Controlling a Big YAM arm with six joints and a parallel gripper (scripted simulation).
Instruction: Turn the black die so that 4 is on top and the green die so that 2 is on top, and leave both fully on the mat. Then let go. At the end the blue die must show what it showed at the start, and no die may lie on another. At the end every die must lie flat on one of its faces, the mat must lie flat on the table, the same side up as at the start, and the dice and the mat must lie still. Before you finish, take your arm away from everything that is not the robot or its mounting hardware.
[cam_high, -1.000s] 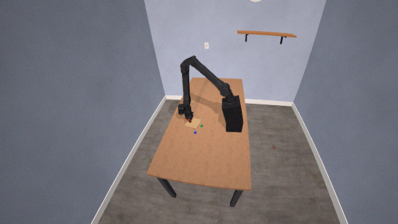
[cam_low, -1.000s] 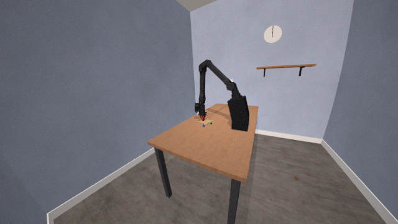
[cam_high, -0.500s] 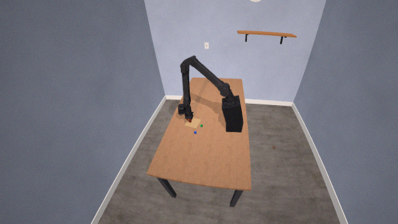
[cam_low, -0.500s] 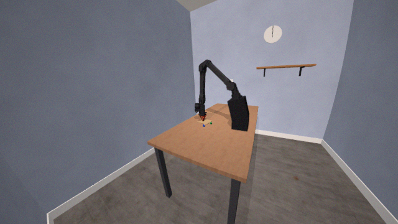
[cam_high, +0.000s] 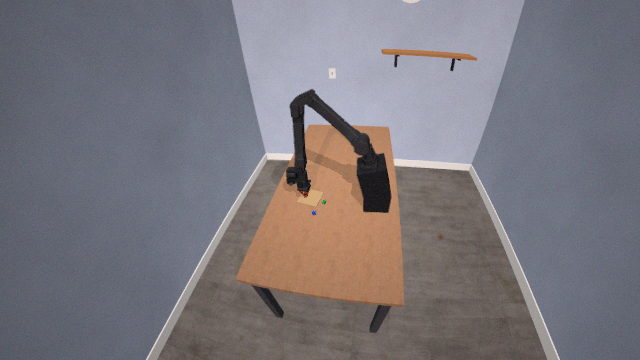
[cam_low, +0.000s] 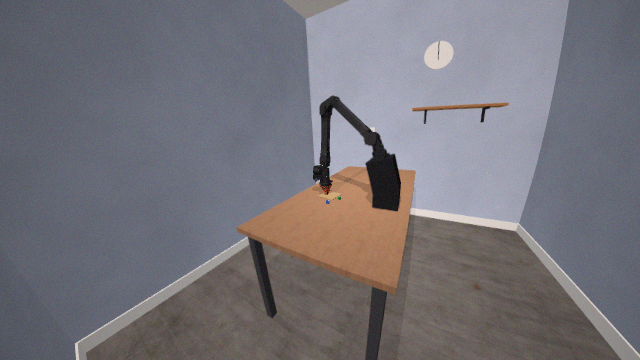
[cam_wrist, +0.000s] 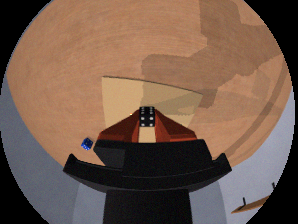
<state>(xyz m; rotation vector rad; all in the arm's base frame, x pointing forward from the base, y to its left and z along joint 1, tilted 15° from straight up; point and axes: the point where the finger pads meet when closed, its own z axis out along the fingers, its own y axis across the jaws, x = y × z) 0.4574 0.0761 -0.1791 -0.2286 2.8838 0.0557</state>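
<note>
Now: hand right at the black die. The rest, counted from my hand: green die: 130 mm behind, 20 mm to the left, 10 mm below; blue die: 110 mm behind, 120 mm to the left, 10 mm below; tan mat: 30 mm behind, 20 mm below.
</note>
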